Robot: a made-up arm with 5 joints.
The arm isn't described. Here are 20 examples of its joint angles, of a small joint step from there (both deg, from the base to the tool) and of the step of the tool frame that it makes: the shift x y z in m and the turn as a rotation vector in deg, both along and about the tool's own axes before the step.
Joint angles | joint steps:
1: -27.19 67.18 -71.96 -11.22 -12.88 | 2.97 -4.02 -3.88 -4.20 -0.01
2: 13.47 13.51 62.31 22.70 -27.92 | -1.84 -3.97 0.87 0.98 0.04
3: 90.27 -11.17 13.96 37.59 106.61 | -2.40 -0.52 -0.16 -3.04 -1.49
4: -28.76 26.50 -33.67 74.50 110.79 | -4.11 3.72 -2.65 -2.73 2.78
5: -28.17 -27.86 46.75 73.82 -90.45 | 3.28 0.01 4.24 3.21 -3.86
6: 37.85 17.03 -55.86 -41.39 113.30 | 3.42 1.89 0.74 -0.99 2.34
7: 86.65 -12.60 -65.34 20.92 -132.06 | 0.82 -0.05 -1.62 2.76 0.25
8: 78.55 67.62 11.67 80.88 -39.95 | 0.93 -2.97 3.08 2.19 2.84
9: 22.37 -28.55 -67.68 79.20 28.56 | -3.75 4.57 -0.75 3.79 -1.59
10: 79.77 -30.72 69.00 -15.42 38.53 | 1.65 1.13 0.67 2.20 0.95
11: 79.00 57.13 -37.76 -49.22 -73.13 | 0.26 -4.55 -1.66 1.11 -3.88
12: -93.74 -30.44 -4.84 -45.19 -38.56 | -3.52 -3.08 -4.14 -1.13 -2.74
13: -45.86 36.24 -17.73 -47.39 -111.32 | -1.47 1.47 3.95 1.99 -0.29
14: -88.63 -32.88 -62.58 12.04 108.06 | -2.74 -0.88 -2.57 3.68 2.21
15: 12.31 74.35 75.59 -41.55 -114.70 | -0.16 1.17 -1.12 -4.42 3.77
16: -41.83 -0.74 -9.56 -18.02 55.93 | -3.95 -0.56 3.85 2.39 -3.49
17: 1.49 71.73 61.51 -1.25 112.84 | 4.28 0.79 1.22 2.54 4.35
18: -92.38 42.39 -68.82 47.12 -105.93 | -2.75 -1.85 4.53 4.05 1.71
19: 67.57 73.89 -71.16 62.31 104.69 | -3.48 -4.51 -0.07 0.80 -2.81
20: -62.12 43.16 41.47 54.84 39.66 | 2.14 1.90 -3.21 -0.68 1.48
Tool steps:
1: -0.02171 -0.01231 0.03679 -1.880 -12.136 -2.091
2: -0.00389 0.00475 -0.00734 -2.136 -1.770 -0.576
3: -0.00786 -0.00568 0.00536 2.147 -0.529 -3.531
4: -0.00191 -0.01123 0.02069 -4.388 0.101 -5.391
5: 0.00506 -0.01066 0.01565 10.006 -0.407 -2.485
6: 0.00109 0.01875 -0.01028 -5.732 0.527 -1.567
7: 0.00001 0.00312 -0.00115 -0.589 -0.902 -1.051
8: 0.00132 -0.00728 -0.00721 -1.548 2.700 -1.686
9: 0.01851 0.00617 0.00499 -1.232 4.243 7.595
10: 0.00607 0.00012 -0.00537 -0.637 3.958 1.493
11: 0.00621 0.02280 0.01838 0.380 -2.296 5.884
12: -0.00632 0.02153 0.02482 1.722 -7.284 7.265
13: -0.00799 -0.01956 -0.00752 4.647 -1.122 -5.887
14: -0.00066 -0.01059 -0.00750 0.339 -0.447 0.320
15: 0.00252 0.00385 -0.00198 -5.347 1.897 1.515
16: -0.01170 0.01893 0.00717 0.757 -0.660 8.419
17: 0.00043 0.00672 -0.00074 -2.972 -4.592 1.154
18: 0.00899 -0.01221 -0.01244 1.549 1.477 -7.418
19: -0.02955 -0.01413 0.00175 1.885 -0.368 -3.626
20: -0.00523 -0.01007 0.00011 -0.208 -2.515 -0.402
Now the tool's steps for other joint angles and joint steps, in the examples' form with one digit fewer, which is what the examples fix.
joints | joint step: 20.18 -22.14 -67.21 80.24 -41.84 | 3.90 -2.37 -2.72 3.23 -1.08
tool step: -0.0167 0.0014 -0.0045 0.89 -3.88 -1.60
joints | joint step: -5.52 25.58 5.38 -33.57 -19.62 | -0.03 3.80 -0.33 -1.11 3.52
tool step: 0.0103 -0.0047 -0.0143 -2.40 2.73 -2.18
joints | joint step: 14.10 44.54 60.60 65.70 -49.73 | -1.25 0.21 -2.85 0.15 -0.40
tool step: -0.0062 0.0058 -0.0011 -0.65 -2.61 0.72
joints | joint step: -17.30 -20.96 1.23 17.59 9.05 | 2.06 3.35 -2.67 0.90 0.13
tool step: 0.0116 -0.0086 0.0011 0.96 2.00 -1.36
